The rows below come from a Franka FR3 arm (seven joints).
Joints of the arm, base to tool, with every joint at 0 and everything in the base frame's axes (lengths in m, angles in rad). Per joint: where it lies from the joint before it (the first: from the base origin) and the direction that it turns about. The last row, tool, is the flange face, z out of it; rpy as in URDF.
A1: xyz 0 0 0.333 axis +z
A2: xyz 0 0 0 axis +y
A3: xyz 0 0 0.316 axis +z
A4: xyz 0.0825 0 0 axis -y
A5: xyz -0.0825 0 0.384 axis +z
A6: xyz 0 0 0 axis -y
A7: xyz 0.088 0 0 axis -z
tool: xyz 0 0 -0.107 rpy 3.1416 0 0
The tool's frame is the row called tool.
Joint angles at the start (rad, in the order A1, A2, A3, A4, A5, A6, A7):
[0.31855, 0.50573, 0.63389, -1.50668, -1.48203, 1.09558, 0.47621]
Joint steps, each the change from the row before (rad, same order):
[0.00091, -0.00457, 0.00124, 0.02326, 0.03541, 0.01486, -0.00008]
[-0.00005, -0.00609, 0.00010, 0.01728, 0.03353, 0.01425, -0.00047]
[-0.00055, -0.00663, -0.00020, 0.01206, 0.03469, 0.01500, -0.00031]
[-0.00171, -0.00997, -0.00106, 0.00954, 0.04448, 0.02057, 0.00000]
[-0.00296, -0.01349, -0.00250, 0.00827, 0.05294, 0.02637, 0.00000]
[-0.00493, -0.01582, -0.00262, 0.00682, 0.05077, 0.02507, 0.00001]
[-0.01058, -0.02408, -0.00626, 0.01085, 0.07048, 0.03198, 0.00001]
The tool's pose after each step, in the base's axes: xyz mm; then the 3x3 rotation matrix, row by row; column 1 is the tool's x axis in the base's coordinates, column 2 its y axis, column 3 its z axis. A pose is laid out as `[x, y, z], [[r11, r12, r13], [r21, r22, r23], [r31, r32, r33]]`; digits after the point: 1 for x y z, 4 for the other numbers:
[527.9, 367.6, 471.5], [[0.9179, 0.0909, 0.3863], [0.3968, -0.1970, -0.8965], [-0.0054, 0.9762, -0.2169]]
[527.9, 368.8, 477.9], [[0.9188, 0.1009, 0.3815], [0.3946, -0.2357, -0.8881], [0.0004, 0.9666, -0.2564]]
[527.1, 370.0, 482.5], [[0.9192, 0.1138, 0.3770], [0.3938, -0.2715, -0.8782], [0.0024, 0.9557, -0.2944]]
[525.7, 371.1, 487.0], [[0.9191, 0.1314, 0.3714], [0.3939, -0.3140, -0.8638], [0.0031, 0.9403, -0.3404]]
[524.1, 372.0, 492.2], [[0.9187, 0.1513, 0.3649], [0.3950, -0.3630, -0.8439], [0.0048, 0.9194, -0.3932]]
[522.6, 371.8, 498.9], [[0.9190, 0.1663, 0.3576], [0.3942, -0.4098, -0.8226], [0.0098, 0.8969, -0.4422]]
[522.1, 368.4, 510.3], [[0.9225, 0.1787, 0.3422], [0.3855, -0.4746, -0.7913], [0.0210, 0.8619, -0.5067]]

